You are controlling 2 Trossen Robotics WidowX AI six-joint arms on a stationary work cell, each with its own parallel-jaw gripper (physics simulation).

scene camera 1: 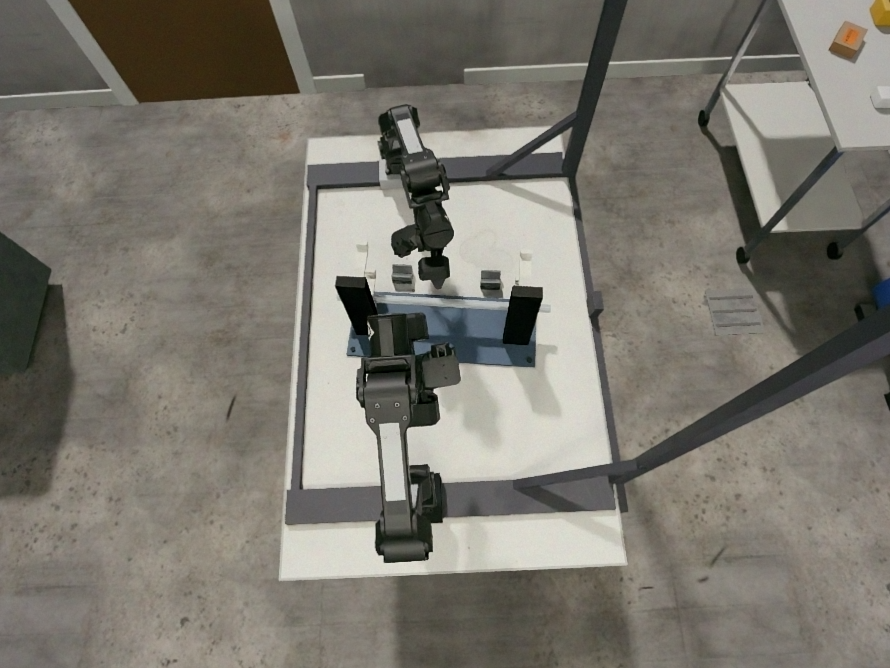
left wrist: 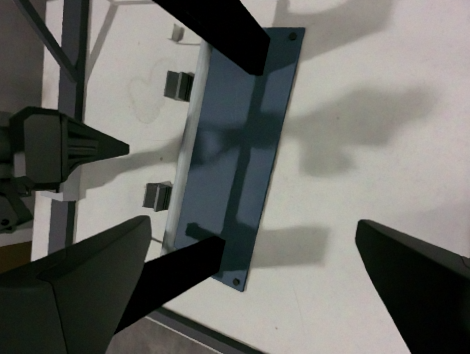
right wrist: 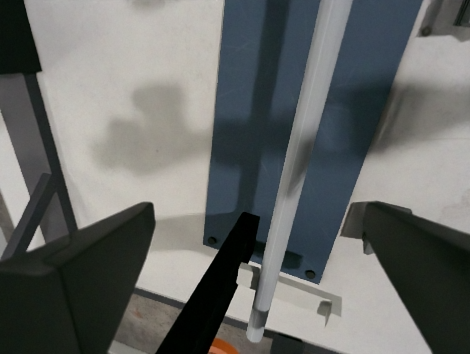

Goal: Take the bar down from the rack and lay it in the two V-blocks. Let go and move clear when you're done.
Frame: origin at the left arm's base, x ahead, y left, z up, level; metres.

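Seen in the pictures: left gripper, fingertip midpoint: (left wrist: 253, 228); right gripper, fingertip midpoint: (left wrist: 115, 147) (right wrist: 259, 213); right arm's base at its link origin: (scene camera 1: 397, 165).
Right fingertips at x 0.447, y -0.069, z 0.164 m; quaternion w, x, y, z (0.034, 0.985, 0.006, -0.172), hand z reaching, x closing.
Offsets run from my right fingertips to a thing's middle. Level surfaces: height alone.
The pale grey bar @(0.000 m ahead, 0.007 m right, 0.137 m down) (scene camera 1: 474, 304) (left wrist: 186, 155) (right wrist: 320, 75) lies across the rack, whose black posts (scene camera 1: 523, 316) (left wrist: 185, 260) (right wrist: 240, 240) stand on a blue base. Two dark grey V-blocks @(0.128 m ahead, 0.097 m left, 0.218 m down) (scene camera 1: 402, 276) @(0.097 m ahead, 0.133 m right, 0.218 m down) (scene camera 1: 490, 279) (left wrist: 178, 86) (left wrist: 157, 196) stand beside the base. My right gripper (left wrist: 115, 147) (right wrist: 259, 213) is open and empty, pointing down; in its wrist view the bar passes between its fingertips, well beyond them. My left gripper (left wrist: 253, 228) is open and empty above the table, by the left post in the scene view. Its fingertips are hard to see there.
White brackets (scene camera 1: 525, 266) (right wrist: 325, 310) project from the rack on the V-block side. The blue base plate @(0.229 m down) (scene camera 1: 467, 348) (left wrist: 225, 175) (right wrist: 240, 125) lies on the white table @(0.237 m down) (scene camera 1: 546, 445). A dark frame (scene camera 1: 603, 86) rises at the table's right side. A white cart (scene camera 1: 805, 64) stands at the upper right.
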